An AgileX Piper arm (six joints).
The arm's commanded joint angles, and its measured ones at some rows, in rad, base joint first. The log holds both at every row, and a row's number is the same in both.
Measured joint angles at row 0:
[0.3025 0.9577 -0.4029 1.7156 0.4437 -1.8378]
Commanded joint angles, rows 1 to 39:
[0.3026 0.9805 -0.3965 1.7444 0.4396 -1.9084]
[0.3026 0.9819 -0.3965 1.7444 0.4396 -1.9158]
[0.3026 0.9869 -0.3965 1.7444 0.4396 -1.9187]
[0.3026 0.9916 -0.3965 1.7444 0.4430 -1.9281]
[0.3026 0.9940 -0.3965 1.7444 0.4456 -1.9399]
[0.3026 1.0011 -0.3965 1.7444 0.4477 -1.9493]
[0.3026 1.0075 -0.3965 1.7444 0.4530 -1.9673]
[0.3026 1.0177 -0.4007 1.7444 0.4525 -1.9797]
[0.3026 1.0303 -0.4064 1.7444 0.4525 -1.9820]
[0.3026 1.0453 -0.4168 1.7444 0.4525 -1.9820]
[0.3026 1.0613 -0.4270 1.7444 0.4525 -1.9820]
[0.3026 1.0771 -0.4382 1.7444 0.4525 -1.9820]
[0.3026 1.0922 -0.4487 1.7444 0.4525 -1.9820]
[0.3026 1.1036 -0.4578 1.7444 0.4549 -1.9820]
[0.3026 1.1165 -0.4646 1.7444 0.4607 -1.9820]
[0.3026 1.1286 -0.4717 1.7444 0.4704 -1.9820]
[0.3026 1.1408 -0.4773 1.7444 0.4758 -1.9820]
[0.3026 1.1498 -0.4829 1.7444 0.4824 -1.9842]
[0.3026 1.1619 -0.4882 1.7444 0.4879 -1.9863]
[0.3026 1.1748 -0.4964 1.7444 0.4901 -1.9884]
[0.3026 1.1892 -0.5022 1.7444 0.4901 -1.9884]
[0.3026 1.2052 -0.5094 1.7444 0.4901 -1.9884]
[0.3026 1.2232 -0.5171 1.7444 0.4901 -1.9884]
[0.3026 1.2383 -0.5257 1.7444 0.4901 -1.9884]
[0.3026 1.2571 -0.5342 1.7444 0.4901 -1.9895]
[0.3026 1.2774 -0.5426 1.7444 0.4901 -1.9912]
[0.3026 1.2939 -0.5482 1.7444 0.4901 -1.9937]
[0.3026 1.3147 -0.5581 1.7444 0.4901 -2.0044]
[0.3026 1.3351 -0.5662 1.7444 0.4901 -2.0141]
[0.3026 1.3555 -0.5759 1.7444 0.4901 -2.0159]
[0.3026 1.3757 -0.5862 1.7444 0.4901 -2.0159]
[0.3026 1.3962 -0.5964 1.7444 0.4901 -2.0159]
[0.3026 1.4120 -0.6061 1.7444 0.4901 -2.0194]
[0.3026 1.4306 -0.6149 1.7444 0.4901 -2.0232]
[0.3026 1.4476 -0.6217 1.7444 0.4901 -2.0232]
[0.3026 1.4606 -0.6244 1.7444 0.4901 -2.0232]
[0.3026 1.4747 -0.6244 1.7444 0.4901 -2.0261]
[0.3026 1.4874 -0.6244 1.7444 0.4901 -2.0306]
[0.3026 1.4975 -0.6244 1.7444 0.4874 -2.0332]
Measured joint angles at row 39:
[0.3025 1.4560 -0.6159 1.7383 0.4812 -2.0157]
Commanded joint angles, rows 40 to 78:
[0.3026 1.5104 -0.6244 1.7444 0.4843 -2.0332]
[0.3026 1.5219 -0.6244 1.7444 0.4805 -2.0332]
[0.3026 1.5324 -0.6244 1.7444 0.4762 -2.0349]
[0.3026 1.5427 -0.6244 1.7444 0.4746 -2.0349]
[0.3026 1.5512 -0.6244 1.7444 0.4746 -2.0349]
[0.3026 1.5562 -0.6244 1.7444 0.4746 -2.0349]
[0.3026 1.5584 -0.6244 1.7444 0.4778 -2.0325]
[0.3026 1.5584 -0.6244 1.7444 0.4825 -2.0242]
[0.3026 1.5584 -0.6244 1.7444 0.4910 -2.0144]
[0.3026 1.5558 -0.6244 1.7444 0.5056 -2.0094]
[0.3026 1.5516 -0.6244 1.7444 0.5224 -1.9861]
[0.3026 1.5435 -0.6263 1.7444 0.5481 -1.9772]
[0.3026 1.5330 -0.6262 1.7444 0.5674 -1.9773]
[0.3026 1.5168 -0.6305 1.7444 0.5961 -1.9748]
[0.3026 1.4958 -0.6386 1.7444 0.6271 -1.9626]
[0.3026 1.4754 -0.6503 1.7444 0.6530 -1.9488]
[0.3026 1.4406 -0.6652 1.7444 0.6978 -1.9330]
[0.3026 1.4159 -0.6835 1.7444 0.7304 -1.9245]
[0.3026 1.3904 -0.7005 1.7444 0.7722 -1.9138]
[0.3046 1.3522 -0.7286 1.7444 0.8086 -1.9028]
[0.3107 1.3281 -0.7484 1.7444 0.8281 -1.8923]
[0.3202 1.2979 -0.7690 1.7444 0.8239 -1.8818]
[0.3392 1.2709 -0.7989 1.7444 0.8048 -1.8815]
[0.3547 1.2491 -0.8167 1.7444 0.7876 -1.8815]
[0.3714 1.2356 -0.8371 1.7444 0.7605 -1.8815]
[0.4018 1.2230 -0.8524 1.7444 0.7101 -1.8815]
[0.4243 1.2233 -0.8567 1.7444 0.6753 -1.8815]
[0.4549 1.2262 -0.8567 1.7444 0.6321 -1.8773]
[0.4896 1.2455 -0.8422 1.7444 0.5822 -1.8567]
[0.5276 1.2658 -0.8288 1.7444 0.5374 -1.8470]
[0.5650 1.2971 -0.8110 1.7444 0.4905 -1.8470]
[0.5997 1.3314 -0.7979 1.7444 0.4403 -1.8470]
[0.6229 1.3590 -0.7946 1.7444 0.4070 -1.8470]
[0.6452 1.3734 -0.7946 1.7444 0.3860 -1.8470]
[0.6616 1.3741 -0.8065 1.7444 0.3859 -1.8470]
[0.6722 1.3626 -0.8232 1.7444 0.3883 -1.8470]
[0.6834 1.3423 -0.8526 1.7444 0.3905 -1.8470]
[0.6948 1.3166 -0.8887 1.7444 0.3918 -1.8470]
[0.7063 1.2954 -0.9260 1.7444 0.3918 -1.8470]
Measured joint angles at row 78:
[0.6685 1.3829 -0.8078 1.7080 0.3822 -1.8482]
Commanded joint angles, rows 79 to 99:
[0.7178 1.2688 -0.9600 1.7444 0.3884 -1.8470]
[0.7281 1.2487 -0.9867 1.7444 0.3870 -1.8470]
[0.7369 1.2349 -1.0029 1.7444 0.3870 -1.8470]
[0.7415 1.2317 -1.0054 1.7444 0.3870 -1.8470]
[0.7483 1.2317 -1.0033 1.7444 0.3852 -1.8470]
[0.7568 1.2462 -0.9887 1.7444 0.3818 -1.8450]
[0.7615 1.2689 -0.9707 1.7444 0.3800 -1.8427]
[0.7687 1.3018 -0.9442 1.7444 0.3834 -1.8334]
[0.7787 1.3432 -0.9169 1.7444 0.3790 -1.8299]
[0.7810 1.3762 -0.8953 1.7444 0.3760 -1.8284]
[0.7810 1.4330 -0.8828 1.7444 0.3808 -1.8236]
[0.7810 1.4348 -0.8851 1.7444 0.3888 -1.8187]
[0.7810 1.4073 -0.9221 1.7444 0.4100 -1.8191]
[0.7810 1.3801 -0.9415 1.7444 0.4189 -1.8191]
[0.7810 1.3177 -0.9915 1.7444 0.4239 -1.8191]
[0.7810 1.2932 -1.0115 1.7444 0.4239 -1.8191]
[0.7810 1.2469 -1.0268 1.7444 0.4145 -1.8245]
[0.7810 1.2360 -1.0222 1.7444 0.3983 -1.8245]
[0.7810 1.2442 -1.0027 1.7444 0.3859 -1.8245]
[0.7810 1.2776 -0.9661 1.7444 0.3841 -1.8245]
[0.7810 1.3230 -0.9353 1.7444 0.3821 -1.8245]
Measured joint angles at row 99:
[0.7821 1.2418 -1.0098 1.7454 0.3999 -1.8181]
